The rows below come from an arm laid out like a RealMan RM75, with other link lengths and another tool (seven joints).
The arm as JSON. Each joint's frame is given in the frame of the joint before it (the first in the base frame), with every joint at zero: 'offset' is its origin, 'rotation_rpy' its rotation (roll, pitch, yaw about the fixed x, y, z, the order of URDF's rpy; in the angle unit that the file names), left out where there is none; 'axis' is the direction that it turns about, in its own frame. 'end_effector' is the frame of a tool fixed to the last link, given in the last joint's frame.
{
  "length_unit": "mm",
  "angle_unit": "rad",
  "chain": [
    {
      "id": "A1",
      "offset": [
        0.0,
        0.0,
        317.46
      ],
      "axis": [
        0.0,
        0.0,
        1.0
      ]
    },
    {
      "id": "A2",
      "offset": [
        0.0,
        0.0,
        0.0
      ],
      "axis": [
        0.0,
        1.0,
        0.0
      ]
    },
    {
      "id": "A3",
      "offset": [
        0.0,
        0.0,
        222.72
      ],
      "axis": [
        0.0,
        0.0,
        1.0
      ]
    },
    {
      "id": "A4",
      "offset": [
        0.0,
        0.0,
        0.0
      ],
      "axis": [
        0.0,
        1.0,
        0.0
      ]
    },
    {
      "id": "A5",
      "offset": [
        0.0,
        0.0,
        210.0
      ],
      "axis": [
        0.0,
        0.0,
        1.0
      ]
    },
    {
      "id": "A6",
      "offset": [
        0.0,
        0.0,
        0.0
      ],
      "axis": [
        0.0,
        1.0,
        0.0
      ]
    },
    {
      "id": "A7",
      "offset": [
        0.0,
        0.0,
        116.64
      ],
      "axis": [
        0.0,
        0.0,
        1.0
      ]
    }
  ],
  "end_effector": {
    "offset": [
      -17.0,
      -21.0,
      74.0
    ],
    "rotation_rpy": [
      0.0,
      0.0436,
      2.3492
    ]
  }
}
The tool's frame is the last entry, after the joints.
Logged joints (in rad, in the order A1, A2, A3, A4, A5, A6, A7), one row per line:
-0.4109, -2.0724, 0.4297, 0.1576, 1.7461, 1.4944, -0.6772
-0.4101, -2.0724, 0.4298, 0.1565, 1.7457, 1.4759, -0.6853
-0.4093, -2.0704, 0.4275, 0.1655, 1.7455, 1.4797, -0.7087
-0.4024, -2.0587, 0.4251, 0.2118, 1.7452, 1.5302, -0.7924
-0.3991, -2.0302, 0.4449, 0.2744, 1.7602, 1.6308, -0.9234
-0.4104, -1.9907, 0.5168, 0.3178, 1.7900, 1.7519, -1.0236
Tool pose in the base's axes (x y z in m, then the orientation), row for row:
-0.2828, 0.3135, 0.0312, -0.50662, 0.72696, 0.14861, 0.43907
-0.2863, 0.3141, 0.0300, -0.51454, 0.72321, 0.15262, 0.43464
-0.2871, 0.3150, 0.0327, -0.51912, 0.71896, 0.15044, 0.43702
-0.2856, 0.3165, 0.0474, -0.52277, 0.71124, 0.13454, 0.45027
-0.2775, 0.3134, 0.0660, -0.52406, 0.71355, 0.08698, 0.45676
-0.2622, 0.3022, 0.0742, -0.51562, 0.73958, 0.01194, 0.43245
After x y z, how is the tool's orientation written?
As a quaternion, x y z w.
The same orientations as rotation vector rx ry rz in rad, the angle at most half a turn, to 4 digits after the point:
-1.2588, 1.8063, 0.3693
-1.2811, 1.8006, 0.3800
-1.2911, 1.7881, 0.3742
-1.2924, 1.7584, 0.3326
-1.2918, 1.7590, 0.2144
-1.2851, 1.8432, 0.0298

